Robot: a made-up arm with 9 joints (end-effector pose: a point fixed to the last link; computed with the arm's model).
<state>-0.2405 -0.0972 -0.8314 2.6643 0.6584 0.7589 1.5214 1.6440 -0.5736</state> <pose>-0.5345 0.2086 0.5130 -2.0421 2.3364 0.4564</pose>
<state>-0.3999 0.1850 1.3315 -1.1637 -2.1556 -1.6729 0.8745 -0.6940 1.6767</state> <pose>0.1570 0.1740 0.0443 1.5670 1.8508 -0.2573</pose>
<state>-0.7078 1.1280 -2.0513 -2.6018 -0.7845 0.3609 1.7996 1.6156 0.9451</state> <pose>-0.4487 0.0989 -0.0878 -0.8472 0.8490 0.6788</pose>
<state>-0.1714 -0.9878 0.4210 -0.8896 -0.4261 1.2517 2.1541 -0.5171 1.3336</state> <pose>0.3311 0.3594 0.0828 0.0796 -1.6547 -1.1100</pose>
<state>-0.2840 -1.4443 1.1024 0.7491 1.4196 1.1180 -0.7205 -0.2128 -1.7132</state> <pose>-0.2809 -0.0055 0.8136 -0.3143 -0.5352 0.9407</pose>
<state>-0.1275 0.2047 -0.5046 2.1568 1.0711 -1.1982 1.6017 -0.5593 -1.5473</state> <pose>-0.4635 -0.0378 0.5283 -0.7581 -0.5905 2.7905</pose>
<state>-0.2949 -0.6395 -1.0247 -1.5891 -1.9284 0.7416 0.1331 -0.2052 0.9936</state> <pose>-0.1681 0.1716 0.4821 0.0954 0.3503 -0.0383</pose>
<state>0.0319 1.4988 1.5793 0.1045 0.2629 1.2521 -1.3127 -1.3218 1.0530</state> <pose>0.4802 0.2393 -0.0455 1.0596 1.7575 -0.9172</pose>
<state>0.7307 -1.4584 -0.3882 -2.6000 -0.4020 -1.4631 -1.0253 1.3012 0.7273</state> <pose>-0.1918 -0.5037 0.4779 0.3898 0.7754 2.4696</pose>
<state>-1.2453 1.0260 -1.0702 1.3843 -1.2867 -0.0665 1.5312 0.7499 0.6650</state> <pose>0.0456 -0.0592 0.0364 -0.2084 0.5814 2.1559</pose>
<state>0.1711 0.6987 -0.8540 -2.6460 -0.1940 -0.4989 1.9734 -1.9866 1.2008</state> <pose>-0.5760 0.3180 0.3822 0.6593 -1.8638 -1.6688</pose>
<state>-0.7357 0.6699 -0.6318 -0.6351 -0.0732 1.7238 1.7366 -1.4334 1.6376</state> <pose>0.1857 0.4167 0.4513 1.1741 -1.7336 -1.8955</pose>
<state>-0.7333 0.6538 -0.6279 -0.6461 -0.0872 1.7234 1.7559 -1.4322 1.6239</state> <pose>0.1917 0.4257 0.4441 1.1420 -1.7421 -1.8718</pose>
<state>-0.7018 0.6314 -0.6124 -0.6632 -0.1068 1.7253 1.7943 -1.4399 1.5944</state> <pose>0.1991 0.4434 0.4308 1.0858 -1.7264 -1.8472</pose>
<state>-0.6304 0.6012 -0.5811 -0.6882 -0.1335 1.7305 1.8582 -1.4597 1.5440</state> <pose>0.2057 0.4736 0.4078 1.0013 -1.6803 -1.8170</pose>
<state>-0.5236 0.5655 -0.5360 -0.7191 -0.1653 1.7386 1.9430 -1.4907 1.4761</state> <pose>0.2060 0.5149 0.3742 0.8994 -1.6123 -1.7757</pose>
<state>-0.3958 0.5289 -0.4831 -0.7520 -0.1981 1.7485 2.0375 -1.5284 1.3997</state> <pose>0.1945 0.5617 0.3337 0.7989 -1.5360 -1.7217</pose>
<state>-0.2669 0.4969 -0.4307 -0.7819 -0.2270 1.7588 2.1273 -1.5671 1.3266</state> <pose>0.1709 0.6055 0.2941 0.7166 -1.4639 -1.6625</pose>
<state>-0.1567 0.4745 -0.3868 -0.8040 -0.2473 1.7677 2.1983 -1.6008 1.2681</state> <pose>0.1426 0.6388 0.2646 0.6613 -1.4042 -1.6133</pose>
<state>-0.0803 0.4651 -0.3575 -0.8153 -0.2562 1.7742 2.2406 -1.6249 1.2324</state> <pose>0.1204 0.6577 0.2504 0.6331 -1.3610 -1.5881</pose>
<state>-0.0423 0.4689 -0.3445 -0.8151 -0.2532 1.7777 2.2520 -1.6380 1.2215</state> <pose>0.1113 0.6627 0.2514 0.6265 -1.3348 -1.5932</pose>
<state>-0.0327 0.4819 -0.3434 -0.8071 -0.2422 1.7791 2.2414 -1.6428 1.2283</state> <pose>0.1130 0.6581 0.2623 0.6339 -1.3203 -1.6200</pose>
